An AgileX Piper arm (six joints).
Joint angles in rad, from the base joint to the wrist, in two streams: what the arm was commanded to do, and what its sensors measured. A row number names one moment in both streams.
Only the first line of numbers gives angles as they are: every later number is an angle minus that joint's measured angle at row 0.
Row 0, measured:
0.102 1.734 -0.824 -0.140 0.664 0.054
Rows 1 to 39, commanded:
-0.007 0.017 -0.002 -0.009 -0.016 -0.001
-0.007 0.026 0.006 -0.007 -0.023 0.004
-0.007 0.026 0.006 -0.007 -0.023 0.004
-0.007 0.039 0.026 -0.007 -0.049 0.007
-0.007 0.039 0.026 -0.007 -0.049 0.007
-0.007 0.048 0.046 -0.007 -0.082 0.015
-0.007 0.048 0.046 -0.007 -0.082 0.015
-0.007 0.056 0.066 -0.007 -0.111 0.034
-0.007 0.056 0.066 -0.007 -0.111 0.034
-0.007 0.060 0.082 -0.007 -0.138 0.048
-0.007 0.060 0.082 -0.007 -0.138 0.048
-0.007 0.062 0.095 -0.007 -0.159 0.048
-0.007 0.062 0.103 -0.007 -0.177 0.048
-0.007 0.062 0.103 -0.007 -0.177 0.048
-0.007 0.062 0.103 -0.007 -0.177 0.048
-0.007 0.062 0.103 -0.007 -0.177 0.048
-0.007 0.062 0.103 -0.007 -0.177 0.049
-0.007 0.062 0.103 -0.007 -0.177 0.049
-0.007 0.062 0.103 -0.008 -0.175 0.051
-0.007 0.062 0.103 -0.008 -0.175 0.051
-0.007 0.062 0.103 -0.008 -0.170 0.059
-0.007 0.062 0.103 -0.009 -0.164 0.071
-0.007 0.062 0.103 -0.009 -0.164 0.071
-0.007 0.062 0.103 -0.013 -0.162 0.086
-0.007 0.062 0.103 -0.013 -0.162 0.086
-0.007 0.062 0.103 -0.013 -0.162 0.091
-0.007 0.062 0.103 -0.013 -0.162 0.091
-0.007 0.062 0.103 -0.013 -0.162 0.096
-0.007 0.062 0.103 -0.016 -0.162 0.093
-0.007 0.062 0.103 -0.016 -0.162 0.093
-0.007 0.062 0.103 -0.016 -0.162 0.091
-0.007 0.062 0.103 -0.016 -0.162 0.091
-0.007 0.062 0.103 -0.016 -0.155 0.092
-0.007 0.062 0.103 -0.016 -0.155 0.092
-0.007 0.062 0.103 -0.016 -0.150 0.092
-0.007 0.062 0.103 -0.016 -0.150 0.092
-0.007 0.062 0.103 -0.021 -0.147 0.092
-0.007 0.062 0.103 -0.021 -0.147 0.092
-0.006 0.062 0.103 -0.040 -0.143 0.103
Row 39, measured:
-0.002 0.042 0.090 -0.031 -0.146 0.095
